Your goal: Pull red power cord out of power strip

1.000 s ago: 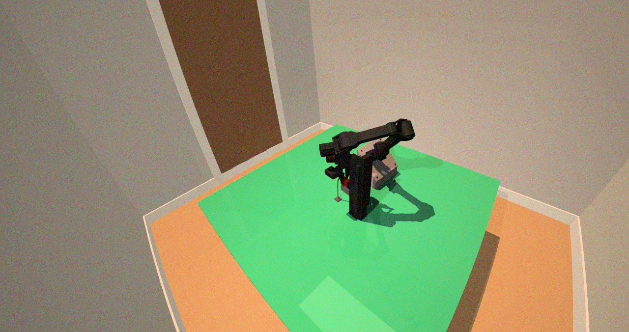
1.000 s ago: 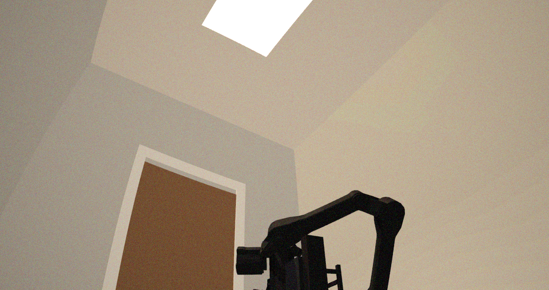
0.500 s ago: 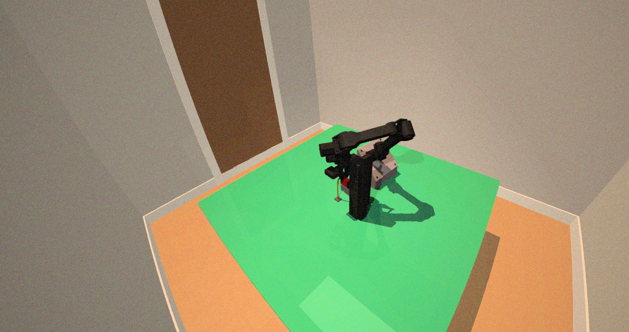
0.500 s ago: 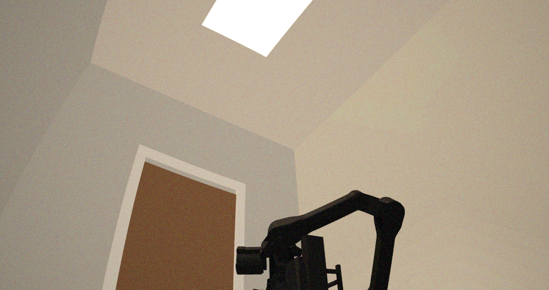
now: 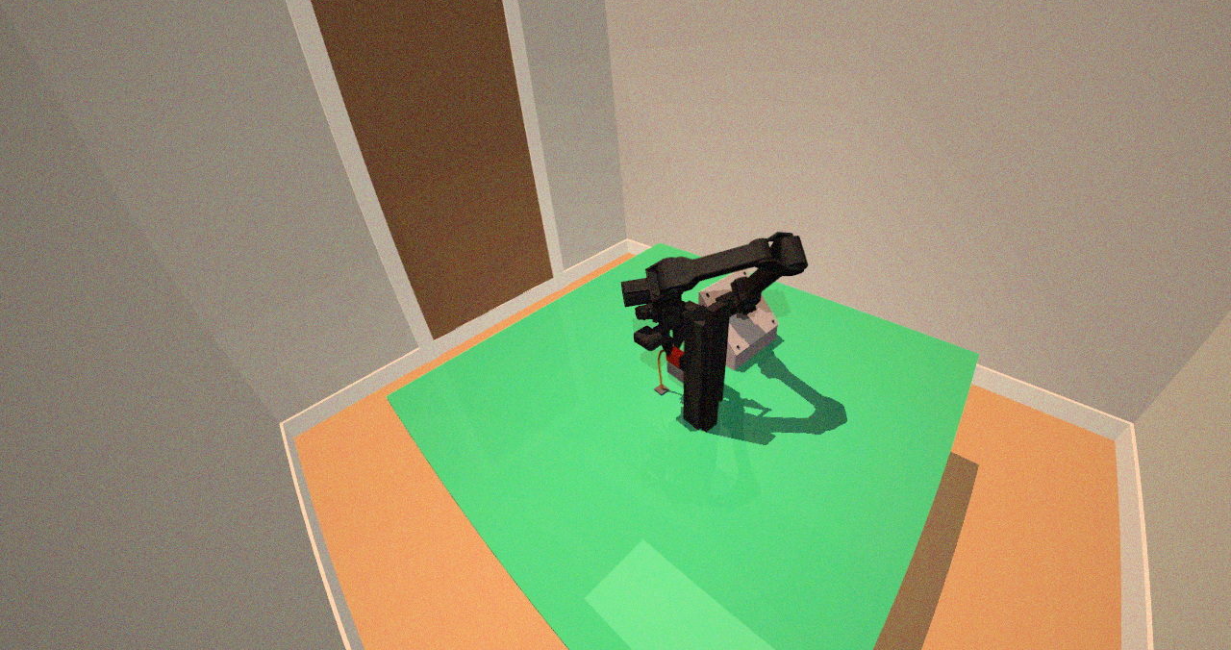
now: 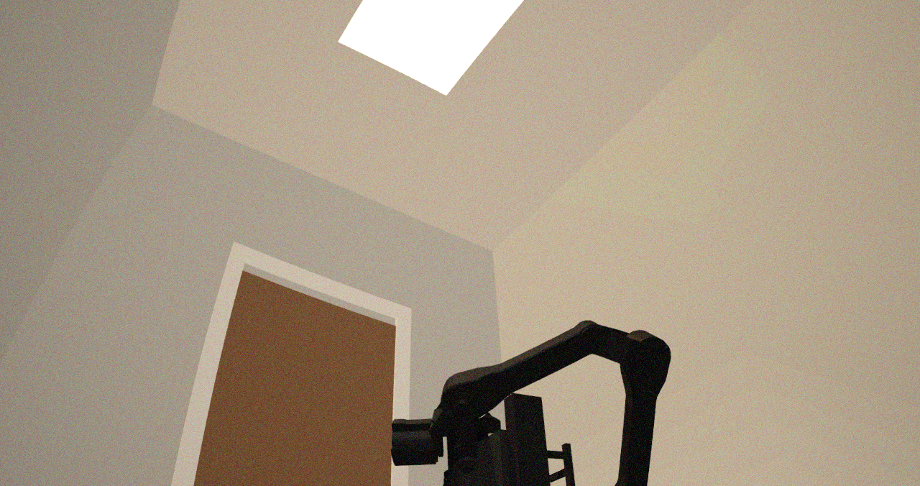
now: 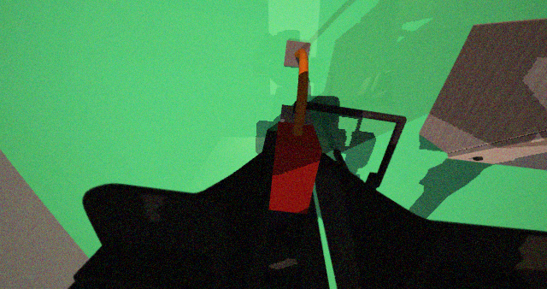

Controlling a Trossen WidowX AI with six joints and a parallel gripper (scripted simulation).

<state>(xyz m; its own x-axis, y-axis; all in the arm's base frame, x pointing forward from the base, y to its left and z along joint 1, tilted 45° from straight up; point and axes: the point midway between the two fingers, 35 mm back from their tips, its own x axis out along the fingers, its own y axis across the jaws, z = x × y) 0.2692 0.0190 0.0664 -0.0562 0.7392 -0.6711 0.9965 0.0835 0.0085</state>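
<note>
The red plug is 30 mm to the left of my gripper tip and 10 mm behind it. Round my gripper tip: black post (130 mm to the left, 10 mm behind, 10 mm above).
</note>
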